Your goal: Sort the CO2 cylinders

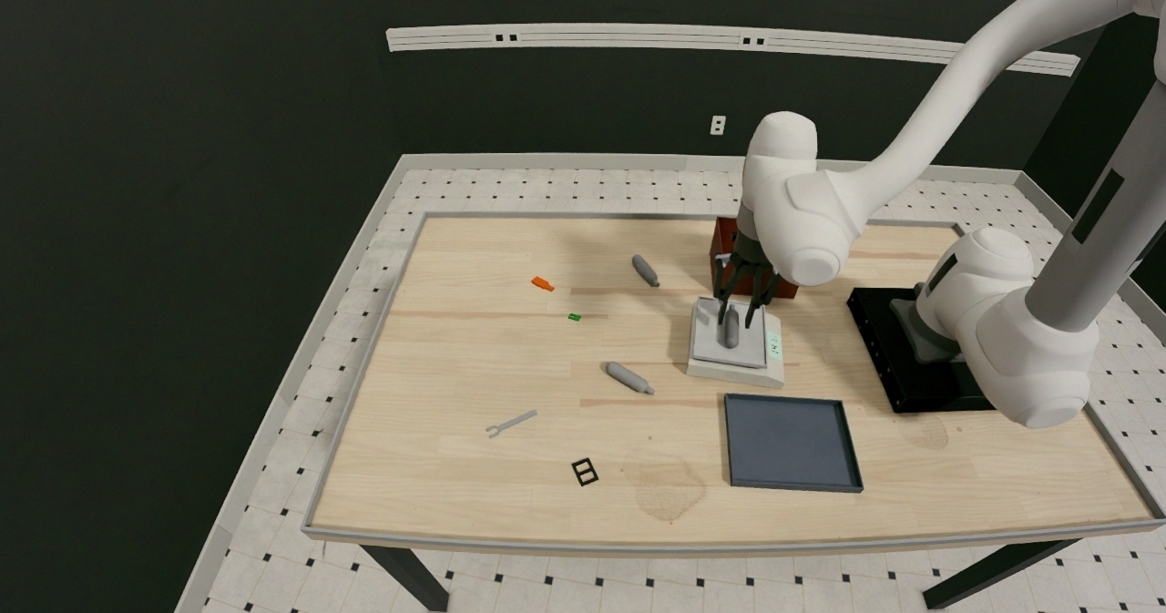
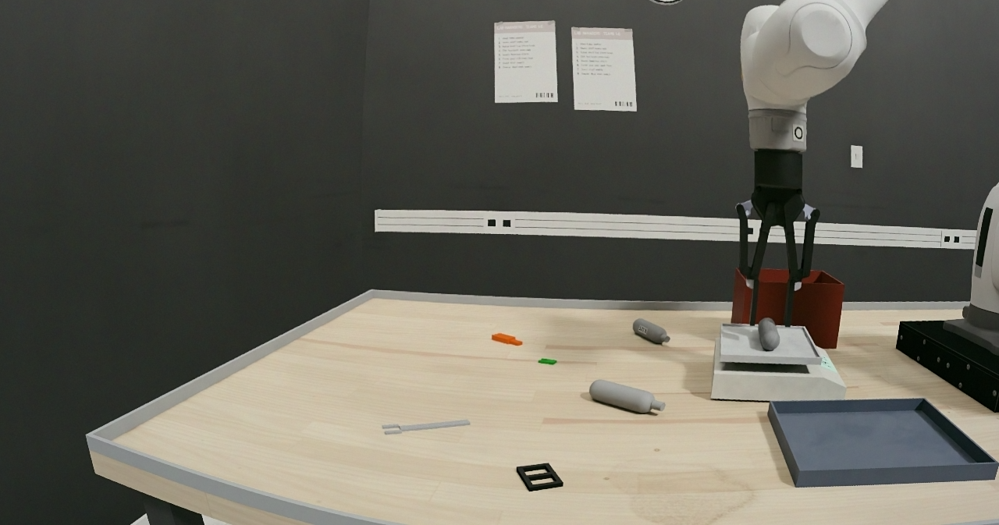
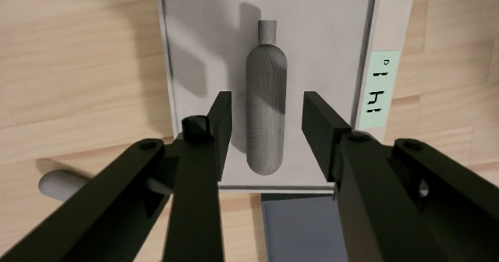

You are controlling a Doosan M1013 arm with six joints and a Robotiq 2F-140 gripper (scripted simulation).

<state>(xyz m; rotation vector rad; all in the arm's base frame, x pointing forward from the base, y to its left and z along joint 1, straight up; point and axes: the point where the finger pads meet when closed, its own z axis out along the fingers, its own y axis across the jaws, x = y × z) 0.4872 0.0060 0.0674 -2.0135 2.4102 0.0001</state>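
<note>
Right now my hand is 7 cm above the grey scale platform. The rest, counted from my hand: red scrap bin: 10 cm behind, 24 cm to the right, 9 cm below; then white scale: 1 cm behind, 8 cm below; then dark grey tray: 9 cm behind, 23 cm to the left, 11 cm below.
</note>
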